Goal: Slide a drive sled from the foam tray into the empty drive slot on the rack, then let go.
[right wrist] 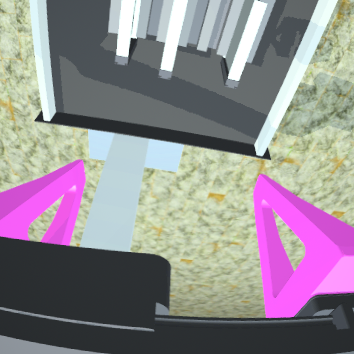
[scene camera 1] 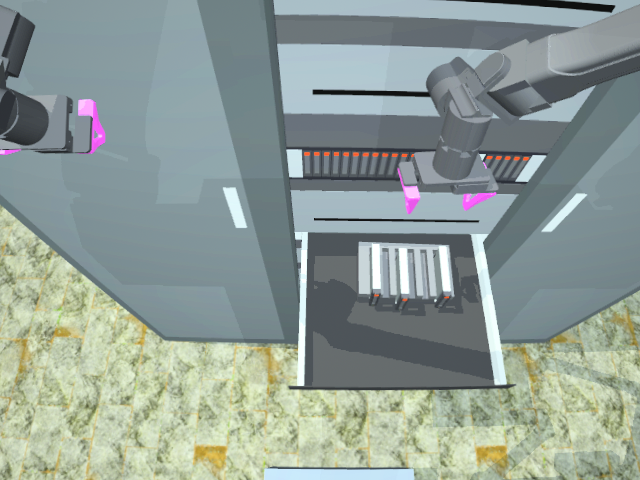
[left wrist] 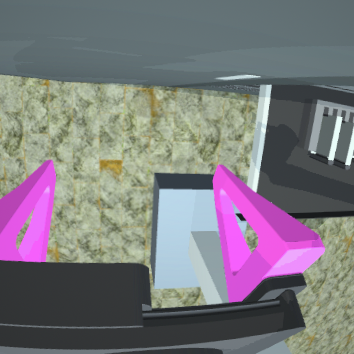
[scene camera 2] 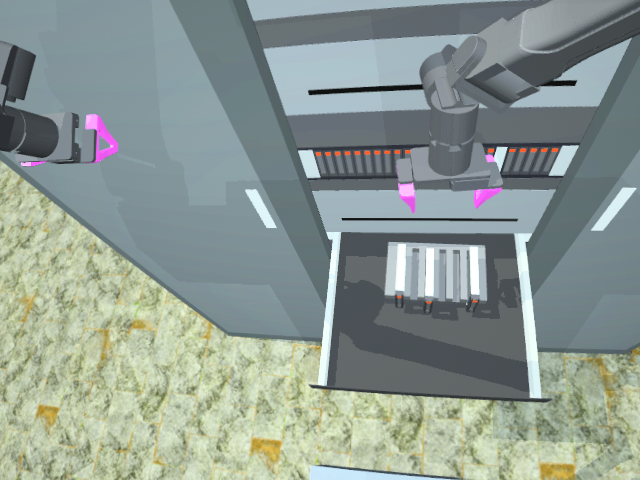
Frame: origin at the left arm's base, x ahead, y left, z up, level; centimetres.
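Seen in the pictures: left gripper, fingertip midpoint: [scene camera 1: 72, 138] [left wrist: 136, 169] [scene camera 2: 91, 149]; right gripper, fingertip midpoint: [right wrist: 170, 175] [scene camera 1: 436, 209] [scene camera 2: 444, 207].
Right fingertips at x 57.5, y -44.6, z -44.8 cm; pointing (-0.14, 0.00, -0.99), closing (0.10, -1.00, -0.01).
Note:
A point is followed by its place in that frame.
Three drive sleds, with white top edges and orange-marked front ends, stand in the light grey foam tray [scene camera 1: 364, 268] {x 59.9, y -35.7, z -74.7 cm} [scene camera 2: 391, 268] {x 60.0, y -35.5, z -74.7 cm} [right wrist: 114, 20] {x 55.5, y -35.1, z -74.7 cm}: a left sled [scene camera 1: 376, 268] {x 57.5, y -37.6, z -69.2 cm} [scene camera 2: 400, 268] {x 57.7, y -37.5, z -69.2 cm} [right wrist: 125, 30] {x 56.2, y -37.7, z -69.1 cm}, a middle sled [scene camera 1: 403, 271] {x 56.8, y -43.4, z -69.2 cm} [scene camera 2: 429, 273] {x 56.7, y -43.5, z -69.2 cm} [right wrist: 172, 40] {x 55.9, y -43.6, z -69.1 cm} and a right sled [scene camera 1: 444, 266] {x 58.1, y -52.6, z -69.2 cm} [scene camera 2: 474, 268] {x 58.0, y -52.6, z -69.1 cm} [right wrist: 247, 45] {x 57.3, y -52.9, z -69.1 cm}. My right gripper [scene camera 1: 437, 209] {x 57.5, y -44.6, z -44.8 cm} [scene camera 2: 444, 208] {x 57.5, y -44.6, z -44.8 cm} [right wrist: 170, 175] {x 57.5, y -44.6, z -44.8 cm} is open and empty, above the tray, and covers part of the rack's drive row [scene camera 1: 351, 165] {x 70.1, y -31.2, z -49.8 cm} [scene camera 2: 356, 164] {x 70.1, y -29.5, z -49.9 cm}. I cannot make out the empty slot. My left gripper [left wrist: 136, 169] {x 60.0, y 10.3, z -30.3 cm} is open and empty, far left of the tray.
The foam tray lies in a pulled-out dark drawer [scene camera 1: 398, 361] {x 39.8, y -43.1, z -80.2 cm} [scene camera 2: 429, 372] {x 38.6, y -44.1, z -80.2 cm} with white side rails. A large grey door panel [scene camera 1: 155, 232] {x 68.1, y 14.1, z -73.7 cm} [scene camera 2: 191, 232] {x 68.1, y 15.0, z -73.5 cm} stands at the left, another panel [scene camera 1: 578, 258] {x 68.1, y -96.3, z -85.9 cm} at the right. A pale blue box [left wrist: 175, 225] {x -5.8, y -17.2, z -150.7 cm} stands on the floor.

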